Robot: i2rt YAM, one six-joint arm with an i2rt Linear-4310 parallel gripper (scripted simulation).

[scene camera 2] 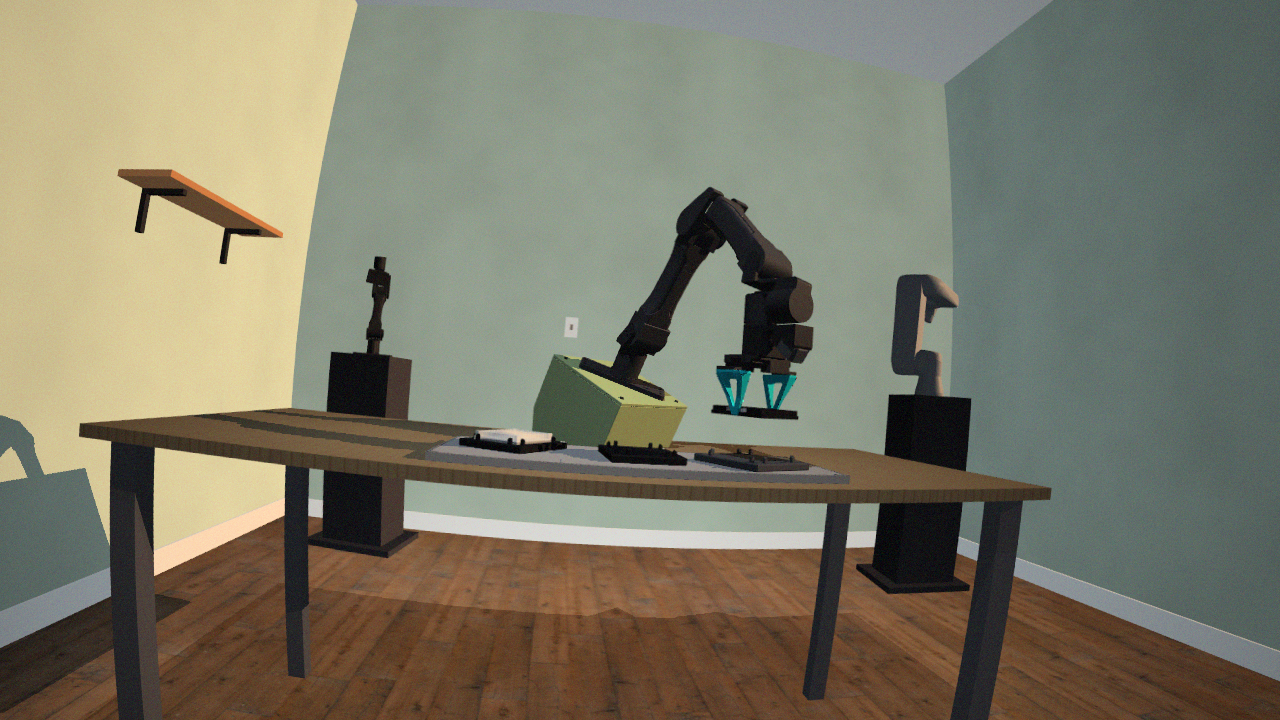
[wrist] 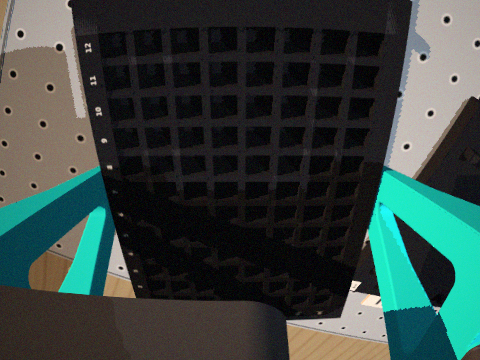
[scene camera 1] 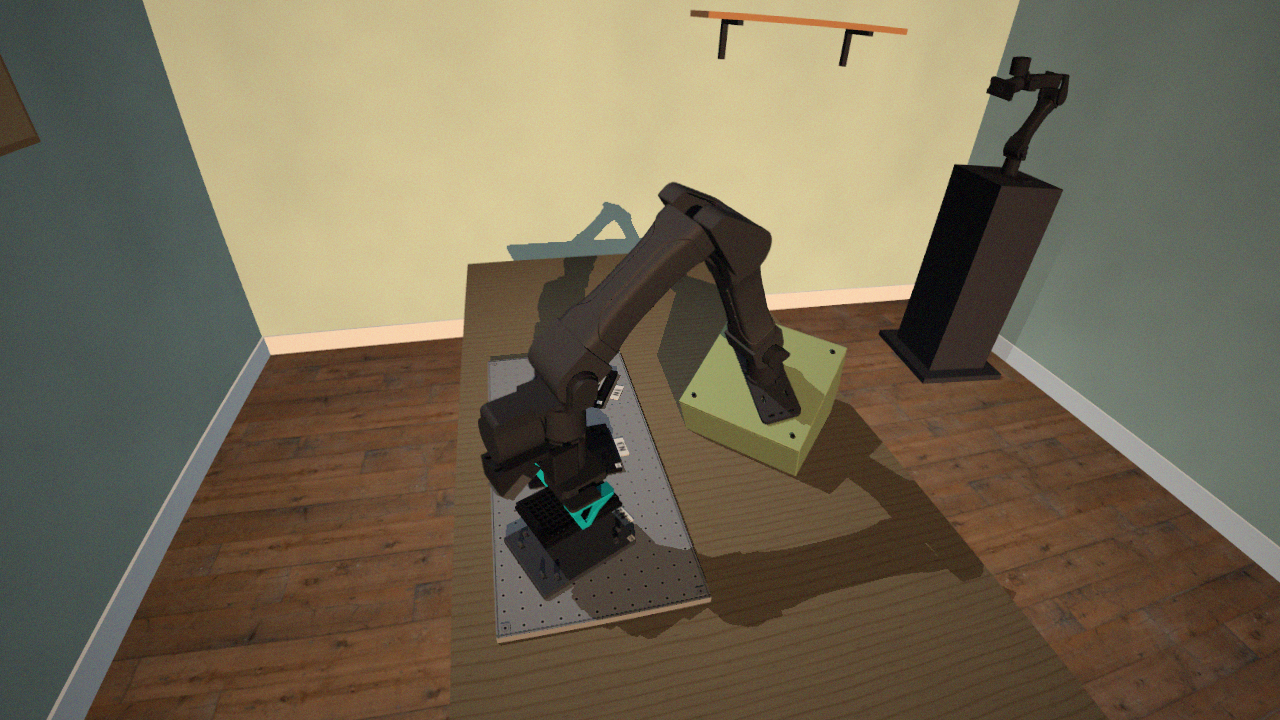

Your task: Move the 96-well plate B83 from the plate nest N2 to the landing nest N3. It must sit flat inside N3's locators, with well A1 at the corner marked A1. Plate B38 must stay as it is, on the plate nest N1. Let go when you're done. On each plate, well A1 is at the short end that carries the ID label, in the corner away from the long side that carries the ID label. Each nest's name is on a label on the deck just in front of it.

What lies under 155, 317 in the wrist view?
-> My gripper.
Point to a black 96-well plate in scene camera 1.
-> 535, 515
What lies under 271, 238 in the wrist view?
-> A black 96-well plate.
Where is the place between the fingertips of my gripper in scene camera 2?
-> At 753, 415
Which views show my gripper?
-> Scene camera 2, the wrist view and scene camera 1: all of them.
